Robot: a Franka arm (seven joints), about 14 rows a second.
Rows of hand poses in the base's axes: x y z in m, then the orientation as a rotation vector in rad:
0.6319, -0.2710, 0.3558, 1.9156, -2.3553, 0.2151
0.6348, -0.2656, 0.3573, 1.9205, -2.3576, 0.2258
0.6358, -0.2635, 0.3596, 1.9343, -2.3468, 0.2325
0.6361, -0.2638, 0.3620, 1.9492, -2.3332, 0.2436
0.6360, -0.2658, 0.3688, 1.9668, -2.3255, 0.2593
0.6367, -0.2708, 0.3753, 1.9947, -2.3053, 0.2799
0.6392, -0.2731, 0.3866, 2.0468, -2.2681, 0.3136
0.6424, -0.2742, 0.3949, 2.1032, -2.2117, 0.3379
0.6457, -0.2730, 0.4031, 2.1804, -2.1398, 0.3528
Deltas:
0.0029, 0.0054, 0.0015, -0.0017, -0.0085, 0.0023
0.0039, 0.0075, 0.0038, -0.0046, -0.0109, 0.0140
0.0042, 0.0072, 0.0062, -0.0104, -0.0143, 0.0275
0.0041, 0.0052, 0.0130, -0.0141, -0.0247, 0.0404
0.0048, 0.0002, 0.0195, -0.0217, -0.0347, 0.0637
0.0073, -0.0021, 0.0308, -0.0326, -0.0522, 0.1068
0.0105, -0.0032, 0.0391, -0.0459, -0.0575, 0.1591
0.0138, -0.0020, 0.0473, -0.0514, -0.0612, 0.2282

